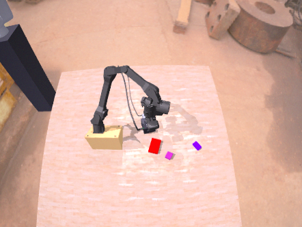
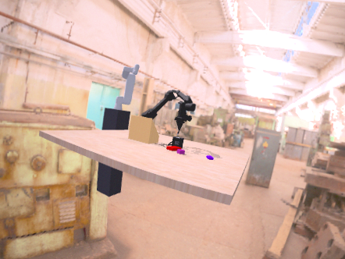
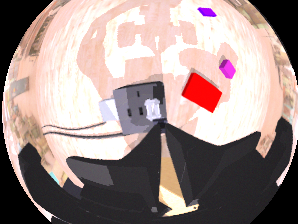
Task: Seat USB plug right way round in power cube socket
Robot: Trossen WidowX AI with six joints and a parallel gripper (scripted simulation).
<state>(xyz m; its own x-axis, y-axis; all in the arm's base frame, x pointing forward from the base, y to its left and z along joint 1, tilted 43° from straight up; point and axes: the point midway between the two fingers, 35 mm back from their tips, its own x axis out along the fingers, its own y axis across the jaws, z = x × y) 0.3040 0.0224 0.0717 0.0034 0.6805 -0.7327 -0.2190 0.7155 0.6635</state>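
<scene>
My gripper tip is now 20 mm above the USB plug. Also, from my gripper tip: flat red block 120 mm below, 110 mm to the right, 30 mm ahead; then magenta block 180 mm to the right, 120 mm below, 120 mm ahead; then USB socket 70 mm below, 10 mm to the left.
</scene>
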